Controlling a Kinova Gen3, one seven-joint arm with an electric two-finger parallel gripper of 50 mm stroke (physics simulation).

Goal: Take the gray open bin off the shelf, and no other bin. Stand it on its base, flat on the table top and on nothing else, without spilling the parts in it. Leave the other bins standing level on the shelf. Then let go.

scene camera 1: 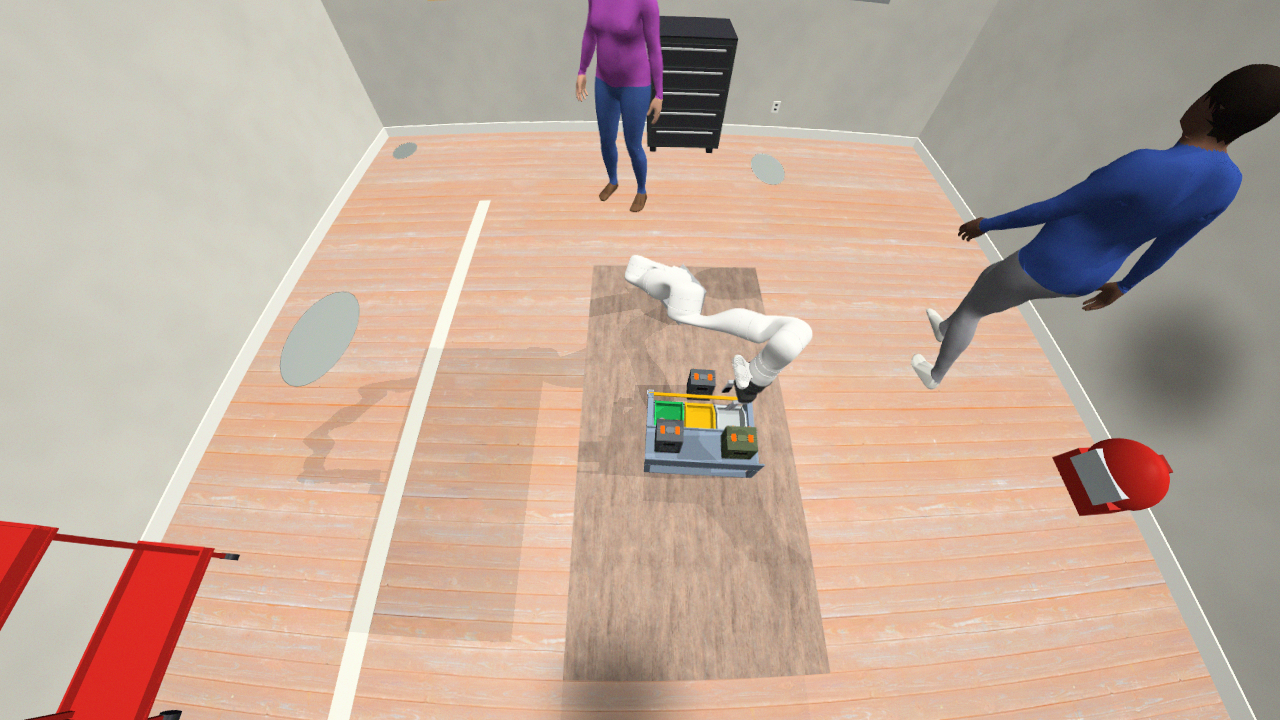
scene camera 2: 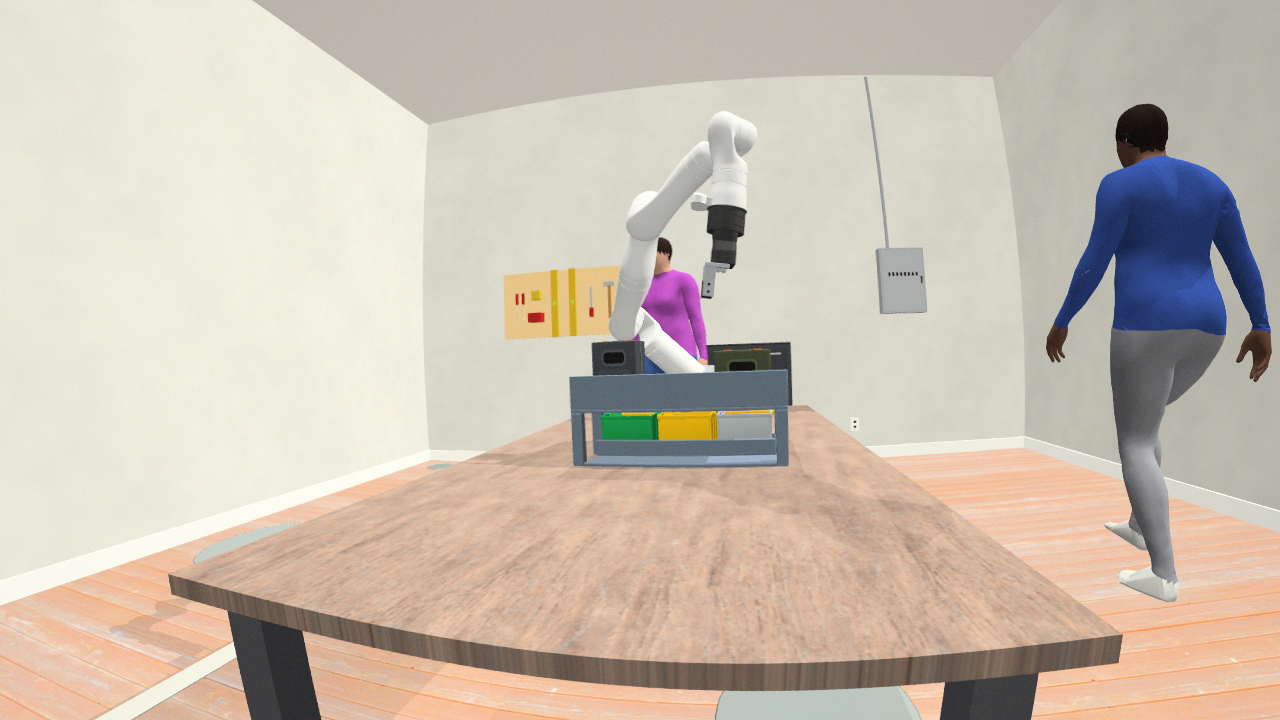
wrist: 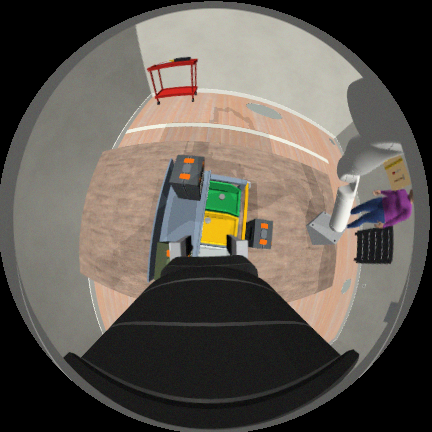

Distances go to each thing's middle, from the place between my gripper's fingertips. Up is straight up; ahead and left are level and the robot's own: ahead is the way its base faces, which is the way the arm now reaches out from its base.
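Yellow bin (scene camera 2: pixel 704 426): my hand 260 mm above it, 30 mm past it, 40 mm to the left of it. Green bin (scene camera 2: pixel 615 426): 260 mm below my hand, 60 mm behind, 150 mm to the right. Gray bin (scene camera 2: pixel 752 425): 260 mm below my hand, 70 mm to the left. Blue-gray shelf (scene camera 2: pixel 741 460): 300 mm below my hand, 10 mm ahead, 50 mm to the right.
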